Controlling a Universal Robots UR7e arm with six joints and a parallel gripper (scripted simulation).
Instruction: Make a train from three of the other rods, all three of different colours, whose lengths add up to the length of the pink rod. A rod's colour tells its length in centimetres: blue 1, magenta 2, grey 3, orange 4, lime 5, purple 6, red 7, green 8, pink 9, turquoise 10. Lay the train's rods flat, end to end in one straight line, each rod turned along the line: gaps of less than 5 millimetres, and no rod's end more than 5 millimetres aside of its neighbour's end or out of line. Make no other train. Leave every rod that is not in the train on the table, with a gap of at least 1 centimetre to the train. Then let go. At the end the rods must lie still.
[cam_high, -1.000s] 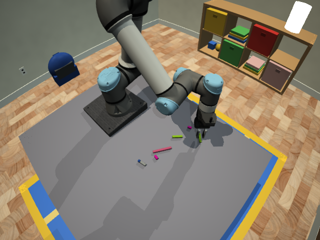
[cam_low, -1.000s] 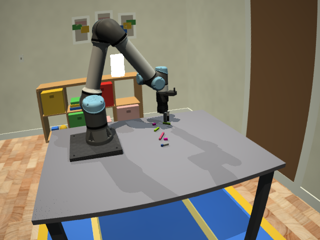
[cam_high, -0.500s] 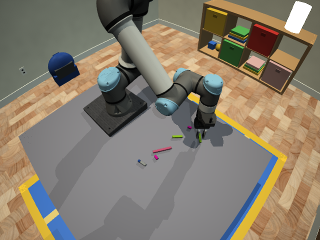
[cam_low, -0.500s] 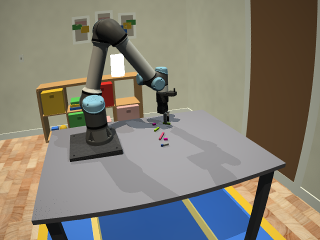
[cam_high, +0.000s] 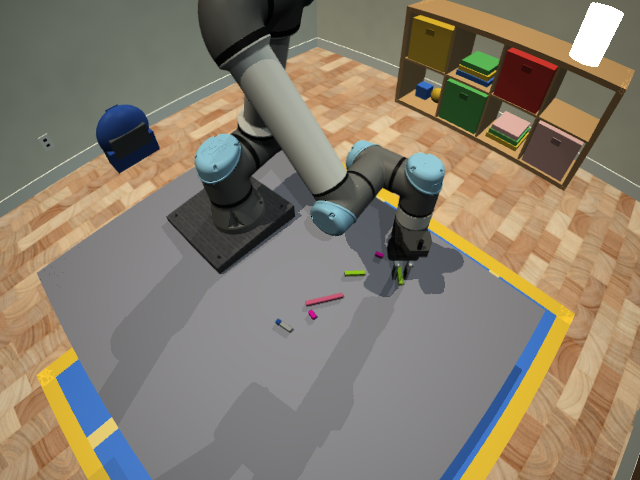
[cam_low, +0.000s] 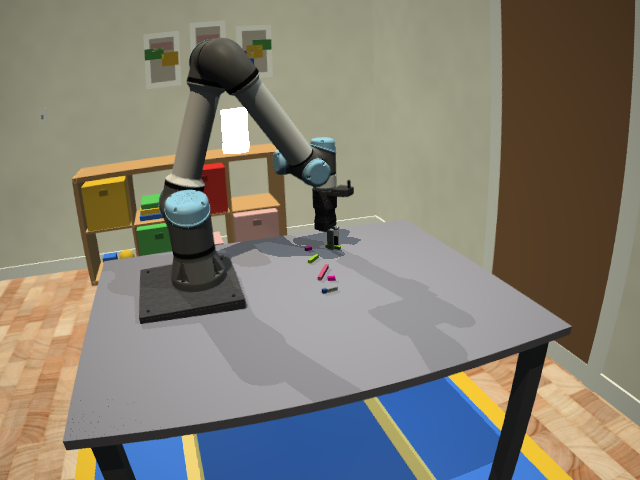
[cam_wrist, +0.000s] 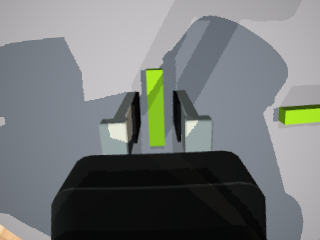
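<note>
Now: hand 20 mm above the lime rod. The rest, counted from my hand: blue rod 280 mm to the right, 160 mm behind, 20 mm below; then pink rod 170 mm to the right, 110 mm behind, 20 mm below; then grey rod 280 mm to the right, 130 mm behind, 20 mm below.
</note>
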